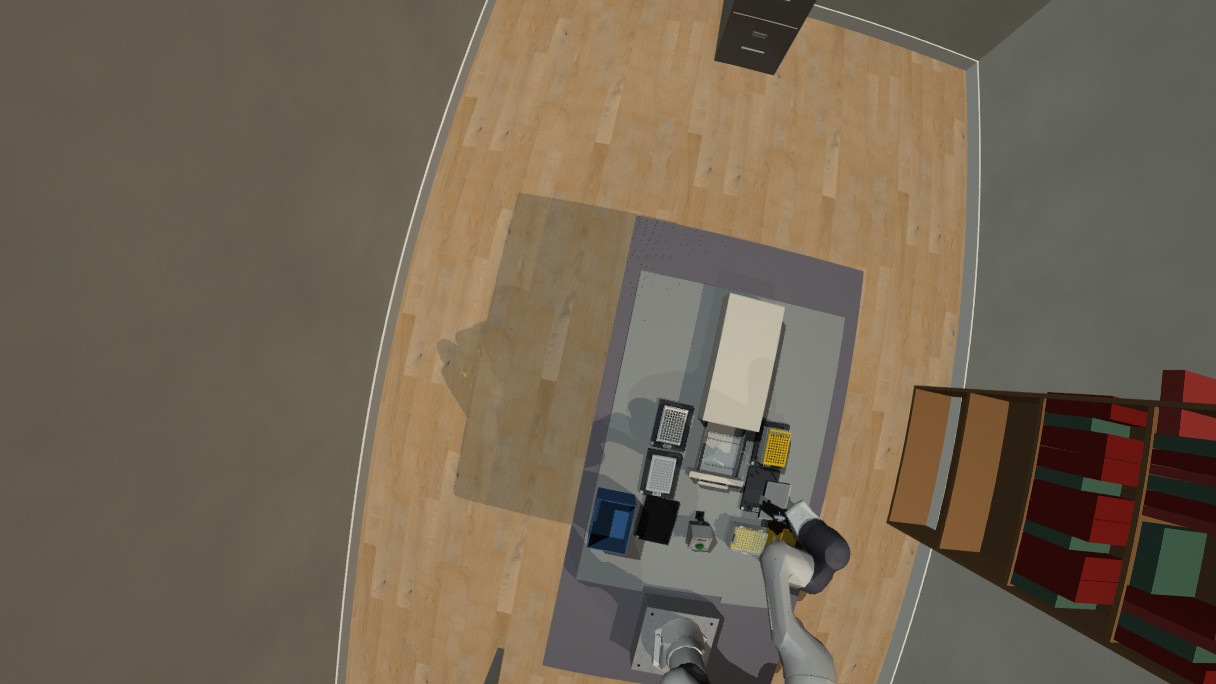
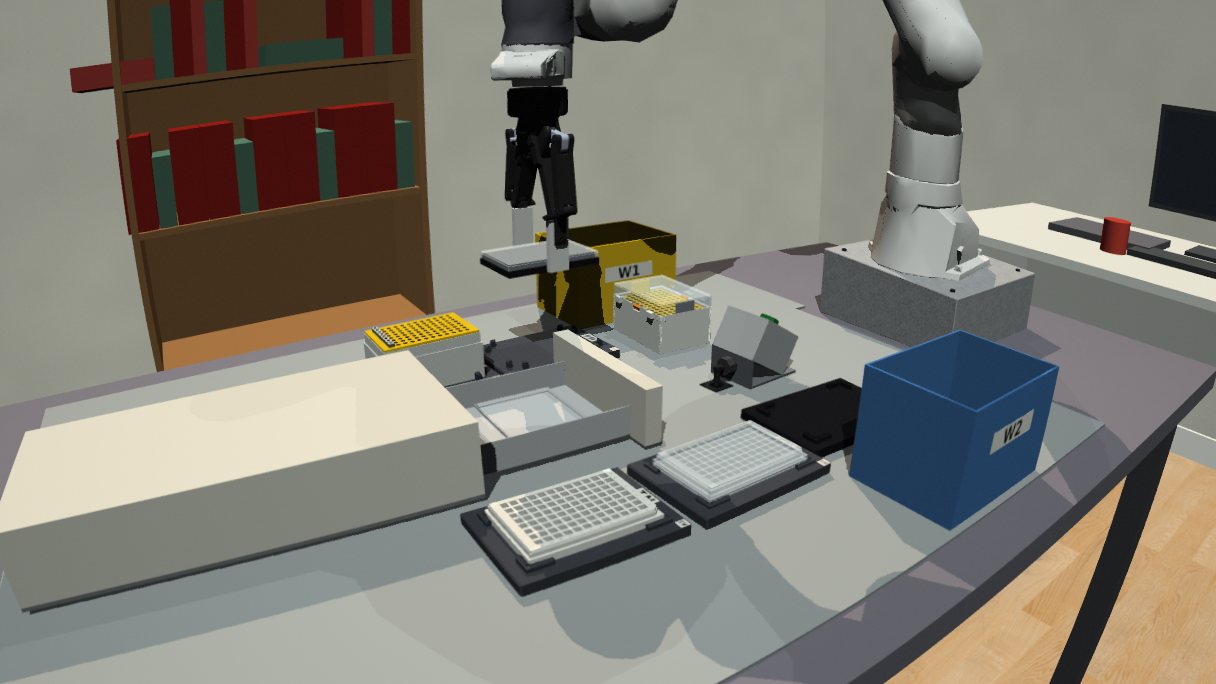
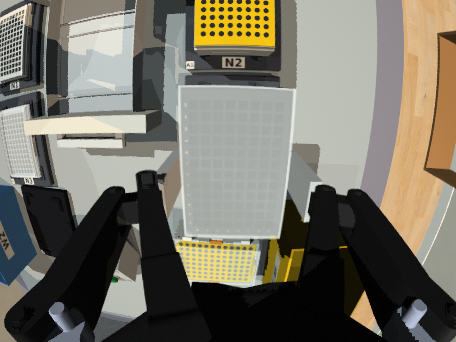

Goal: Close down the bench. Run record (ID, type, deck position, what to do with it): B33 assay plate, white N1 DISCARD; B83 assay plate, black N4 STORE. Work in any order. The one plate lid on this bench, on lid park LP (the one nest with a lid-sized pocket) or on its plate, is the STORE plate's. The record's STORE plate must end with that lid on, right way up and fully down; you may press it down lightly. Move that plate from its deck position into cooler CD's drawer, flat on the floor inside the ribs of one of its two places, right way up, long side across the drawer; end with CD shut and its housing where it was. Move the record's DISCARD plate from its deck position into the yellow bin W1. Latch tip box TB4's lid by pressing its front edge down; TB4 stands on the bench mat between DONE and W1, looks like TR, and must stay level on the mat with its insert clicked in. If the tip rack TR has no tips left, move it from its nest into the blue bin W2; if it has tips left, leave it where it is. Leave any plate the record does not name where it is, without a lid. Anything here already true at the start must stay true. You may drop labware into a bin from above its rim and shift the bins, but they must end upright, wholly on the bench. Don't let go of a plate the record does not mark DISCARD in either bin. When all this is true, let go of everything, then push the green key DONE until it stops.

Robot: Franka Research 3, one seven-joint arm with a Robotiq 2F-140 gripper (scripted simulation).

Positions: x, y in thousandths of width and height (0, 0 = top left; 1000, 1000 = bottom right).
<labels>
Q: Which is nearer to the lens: the tip rack TR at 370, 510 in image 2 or the blue bin W2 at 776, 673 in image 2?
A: The blue bin W2.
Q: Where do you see a tip box TB4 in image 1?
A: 612, 787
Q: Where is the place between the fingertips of the gripper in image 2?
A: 444, 384
</labels>
